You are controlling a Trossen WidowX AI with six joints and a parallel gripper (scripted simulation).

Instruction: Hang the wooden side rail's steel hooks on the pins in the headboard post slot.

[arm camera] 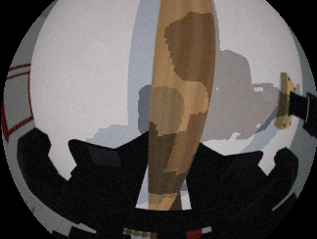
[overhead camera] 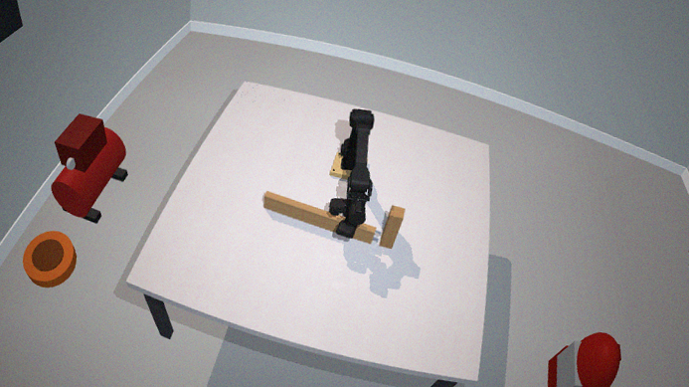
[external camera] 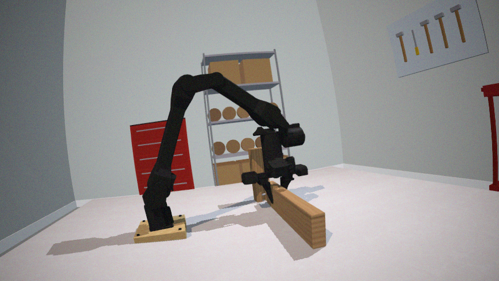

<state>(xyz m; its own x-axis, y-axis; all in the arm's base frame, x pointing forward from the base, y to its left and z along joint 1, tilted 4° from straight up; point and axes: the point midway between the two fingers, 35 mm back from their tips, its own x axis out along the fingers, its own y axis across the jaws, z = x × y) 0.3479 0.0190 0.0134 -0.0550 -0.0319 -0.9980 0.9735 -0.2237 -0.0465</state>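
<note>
My gripper tip is 15 cm to the right of the headboard post, 6 cm below it and 1 cm short of it.
</note>
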